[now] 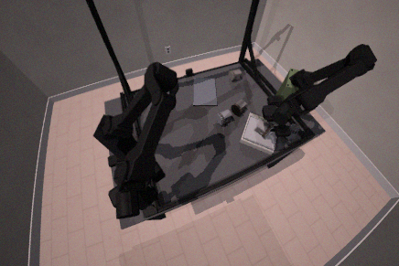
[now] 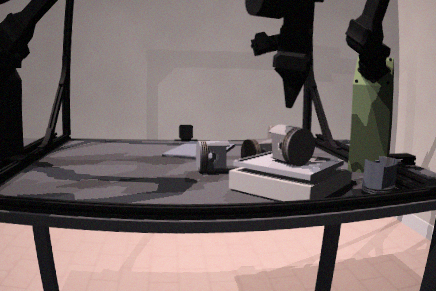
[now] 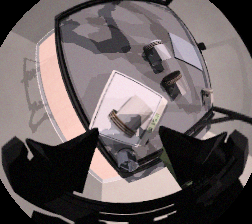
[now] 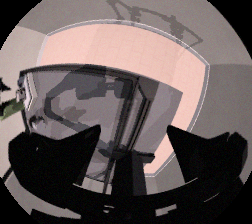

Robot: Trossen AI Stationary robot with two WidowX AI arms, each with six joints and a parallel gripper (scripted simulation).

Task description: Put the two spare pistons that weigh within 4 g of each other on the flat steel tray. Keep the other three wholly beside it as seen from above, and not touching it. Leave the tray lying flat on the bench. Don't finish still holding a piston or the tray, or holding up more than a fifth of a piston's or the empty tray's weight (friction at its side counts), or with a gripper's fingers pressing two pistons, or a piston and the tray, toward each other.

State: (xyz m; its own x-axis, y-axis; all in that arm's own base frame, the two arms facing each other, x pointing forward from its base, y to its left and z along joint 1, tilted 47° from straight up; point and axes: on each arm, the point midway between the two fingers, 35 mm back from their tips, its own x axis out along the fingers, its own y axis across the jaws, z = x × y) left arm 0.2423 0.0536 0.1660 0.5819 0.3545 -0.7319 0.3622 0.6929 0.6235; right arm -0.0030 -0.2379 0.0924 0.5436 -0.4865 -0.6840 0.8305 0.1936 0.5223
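My left gripper is now 160 mm above the white scale pan, 20 mm past it and 10 mm to the right of it. Also, from my left hand: flat grey steel tray (430 mm behind, 200 mm below, 160 mm to the right); then piston (480 mm behind, 170 mm below, 70 mm to the left).
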